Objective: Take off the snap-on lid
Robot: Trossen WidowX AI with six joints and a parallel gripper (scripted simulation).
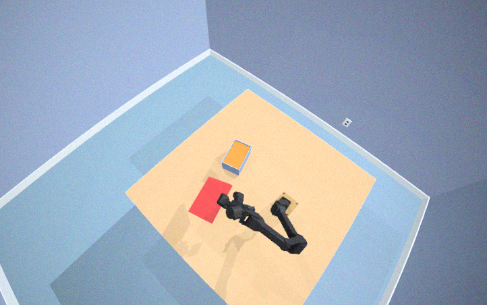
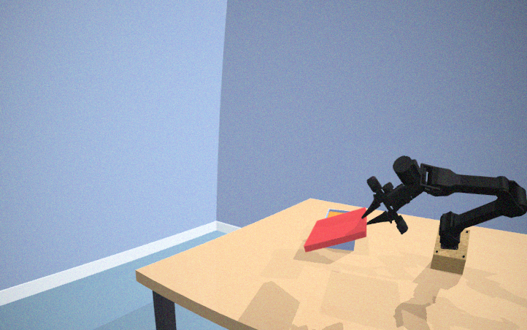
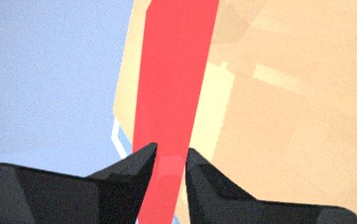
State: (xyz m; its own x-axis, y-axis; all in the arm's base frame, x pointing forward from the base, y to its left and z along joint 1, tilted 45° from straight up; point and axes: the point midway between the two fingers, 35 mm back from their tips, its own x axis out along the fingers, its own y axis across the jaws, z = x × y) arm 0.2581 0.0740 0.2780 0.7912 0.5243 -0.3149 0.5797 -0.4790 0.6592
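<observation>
Now: the red lid 70 mm ahead of my gripper tip, 30 mm below it and 10 mm to the left of it. From my gripper tip the other things lie so: blue storage box 340 mm to the right, 150 mm below, 150 mm ahead.
</observation>
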